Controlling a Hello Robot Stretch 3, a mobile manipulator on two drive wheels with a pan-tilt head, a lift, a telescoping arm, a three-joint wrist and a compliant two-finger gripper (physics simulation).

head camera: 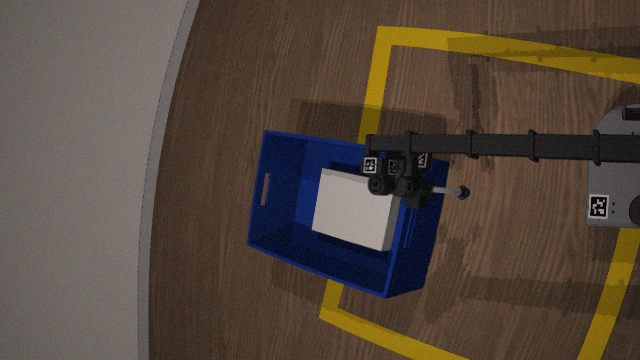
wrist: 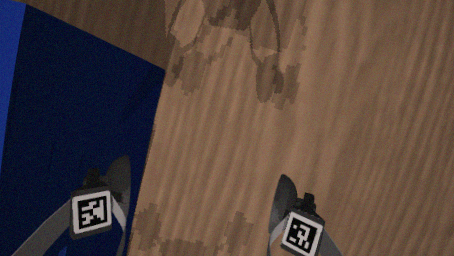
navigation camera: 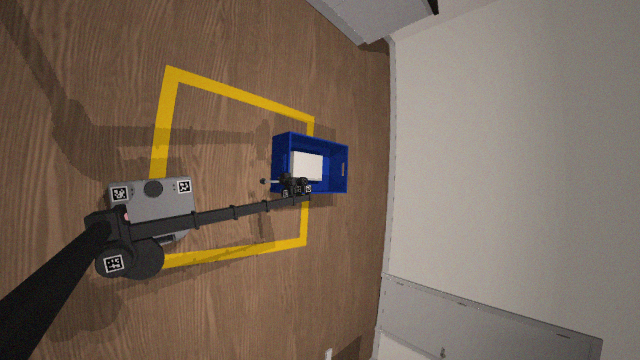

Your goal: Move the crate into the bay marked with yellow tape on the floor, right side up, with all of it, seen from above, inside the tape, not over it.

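Frame: origin at the robot's base, x ahead, y left, z up, level; millimetres.
Seen in the pictures: gripper, between the fingertips: point(wrist: 203, 185) point(navigation camera: 269, 180); robot's base, origin of its link: point(head camera: 639, 209) point(navigation camera: 153, 187).
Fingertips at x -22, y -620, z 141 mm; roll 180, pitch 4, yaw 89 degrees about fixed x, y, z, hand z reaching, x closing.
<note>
Pixels of each thing's top centre, then the offset from my fingertips to it.
- blue crate, centre of its top: point(head camera: 318, 207) point(navigation camera: 322, 166) dx +66, dy -395, dz +79 mm
- floor with a white block, centre of its top: point(head camera: 350, 208) point(navigation camera: 308, 166) dx +66, dy -394, dz -70 mm
The blue crate point(head camera: 422, 255) point(navigation camera: 281, 155) point(wrist: 75, 100) stands upright on the floor with a white block point(head camera: 350, 210) point(navigation camera: 307, 165) in it. It lies across the far strip of the yellow tape point(head camera: 377, 75) point(navigation camera: 235, 94), partly inside the bay and partly beyond it toward the wall. My gripper point(head camera: 464, 192) point(navigation camera: 263, 181) point(wrist: 203, 185) is open and empty, at the crate's end facing my base. In the wrist view the left finger shows in front of the crate's outer end wall, and the right finger over floor. Whether the left finger touches the crate cannot be told.
My base point(head camera: 607, 175) point(navigation camera: 150, 205) stands over the near tape strip. My extended arm point(head camera: 500, 145) point(navigation camera: 215, 215) crosses the bay. A pale wall point(head camera: 75, 150) point(navigation camera: 500, 150) rises beyond the crate. A grey cabinet point(navigation camera: 370, 20) and a grey panel point(navigation camera: 450, 310) stand along it.
</note>
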